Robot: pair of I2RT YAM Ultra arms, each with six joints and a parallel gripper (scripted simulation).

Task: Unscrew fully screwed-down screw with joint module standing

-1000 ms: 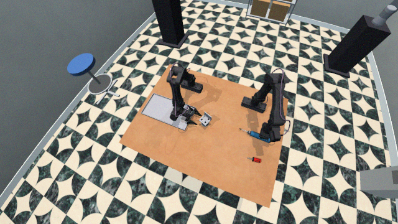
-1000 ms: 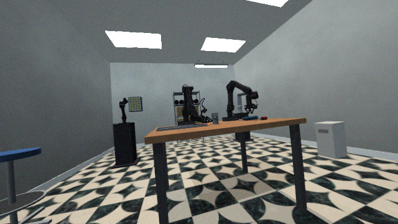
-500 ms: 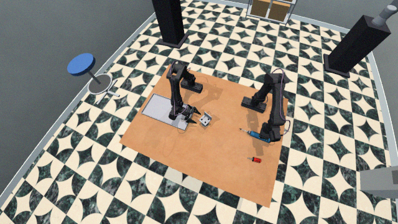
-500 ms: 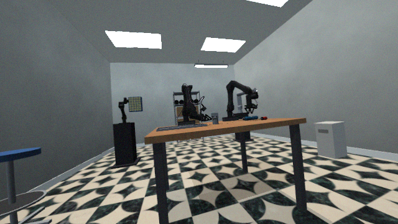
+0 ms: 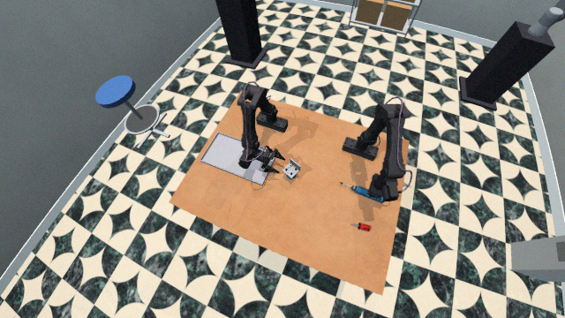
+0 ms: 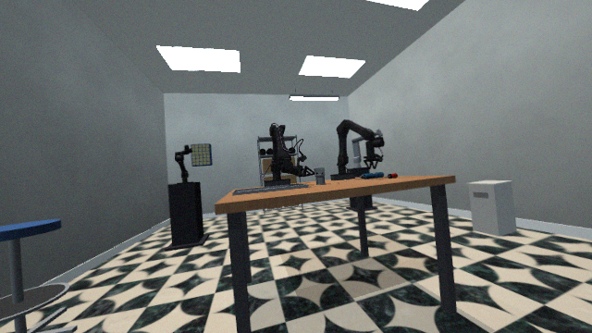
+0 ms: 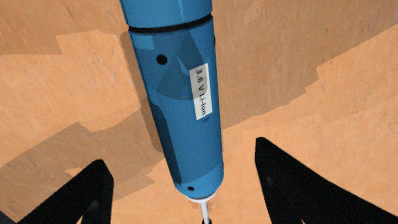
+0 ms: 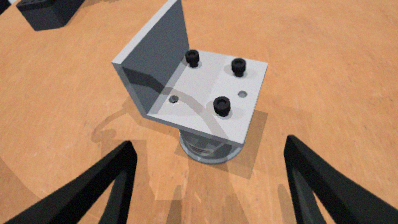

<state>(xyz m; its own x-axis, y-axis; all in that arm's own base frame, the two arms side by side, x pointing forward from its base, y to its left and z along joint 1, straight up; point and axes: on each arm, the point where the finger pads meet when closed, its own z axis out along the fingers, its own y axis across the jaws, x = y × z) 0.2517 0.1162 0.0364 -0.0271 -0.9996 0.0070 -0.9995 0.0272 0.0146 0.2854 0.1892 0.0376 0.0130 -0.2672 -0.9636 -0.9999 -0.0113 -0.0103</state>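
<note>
The screw lies 10 mm ahead of my right hand, 40 mm to the left of it and 10 mm below it. Also, from my right hand: round joint module (60 mm to the left, 50 mm below); grey mat (10 mm ahead, 280 mm to the right, 70 mm below); grey bracket (60 mm to the left).
</note>
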